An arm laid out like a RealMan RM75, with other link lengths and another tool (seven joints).
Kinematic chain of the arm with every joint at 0, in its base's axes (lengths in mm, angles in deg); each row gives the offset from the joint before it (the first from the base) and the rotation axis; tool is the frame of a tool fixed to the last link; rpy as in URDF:
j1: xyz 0 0 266.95 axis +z
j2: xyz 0 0 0 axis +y
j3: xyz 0 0 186.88 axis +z
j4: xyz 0 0 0 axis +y
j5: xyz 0 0 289.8 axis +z
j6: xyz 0 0 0 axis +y
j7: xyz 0 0 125.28 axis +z
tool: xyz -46 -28 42 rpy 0 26.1 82.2
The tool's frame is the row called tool.
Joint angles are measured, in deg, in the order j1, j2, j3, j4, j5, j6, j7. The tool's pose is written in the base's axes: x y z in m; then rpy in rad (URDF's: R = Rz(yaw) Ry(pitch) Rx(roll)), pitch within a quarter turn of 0, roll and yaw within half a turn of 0. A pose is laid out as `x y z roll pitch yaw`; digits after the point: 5 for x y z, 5 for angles.
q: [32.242, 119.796, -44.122, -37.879, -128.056, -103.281, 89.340]
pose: 0.21140 0.36712 0.01968 2.78081 -0.62492 -1.77285
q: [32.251, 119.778, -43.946, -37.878, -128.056, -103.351, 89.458]
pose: 0.21161 0.36730 0.02030 2.77862 -0.62455 -1.77457
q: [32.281, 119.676, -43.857, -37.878, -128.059, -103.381, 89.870]
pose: 0.21217 0.36786 0.02111 2.78007 -0.62512 -1.78227
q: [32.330, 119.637, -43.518, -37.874, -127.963, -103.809, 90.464]
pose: 0.21199 0.36788 0.02242 2.77289 -0.63054 -1.78795
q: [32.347, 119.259, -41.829, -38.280, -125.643, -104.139, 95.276]
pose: 0.21279 0.37621 0.03387 2.72187 -0.62372 -1.84411
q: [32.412, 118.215, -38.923, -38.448, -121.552, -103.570, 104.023]
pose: 0.21892 0.39165 0.05498 2.63230 -0.61320 -1.95375
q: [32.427, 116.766, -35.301, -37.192, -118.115, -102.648, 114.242]
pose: 0.23410 0.40299 0.07432 2.53395 -0.64100 -2.09625
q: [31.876, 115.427, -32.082, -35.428, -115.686, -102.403, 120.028]
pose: 0.25023 0.40511 0.08913 2.44203 -0.67148 -2.17265
